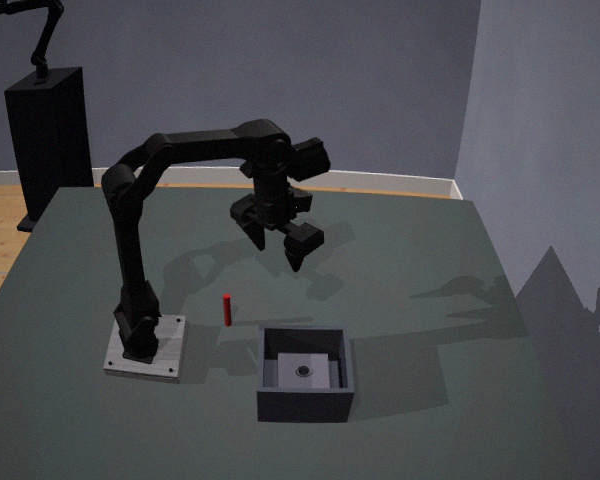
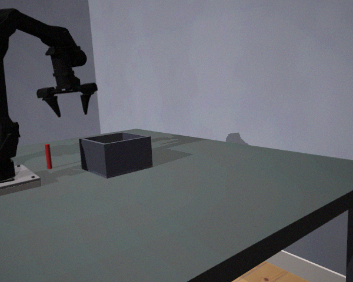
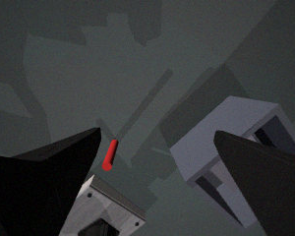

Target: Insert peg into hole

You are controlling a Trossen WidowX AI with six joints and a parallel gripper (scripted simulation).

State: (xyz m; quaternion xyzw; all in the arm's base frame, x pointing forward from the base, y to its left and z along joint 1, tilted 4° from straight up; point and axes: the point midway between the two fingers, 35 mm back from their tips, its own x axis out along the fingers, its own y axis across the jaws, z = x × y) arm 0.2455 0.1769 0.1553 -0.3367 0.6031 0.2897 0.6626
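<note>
Right now my hand is 150 mm above the red peg, 90 mm past it and 30 mm to the left of it. The rest, counted from my hand: plate 180 mm to the right, 150 mm below, 80 mm ahead; box 180 mm to the right, 170 mm below, 80 mm ahead.
</note>
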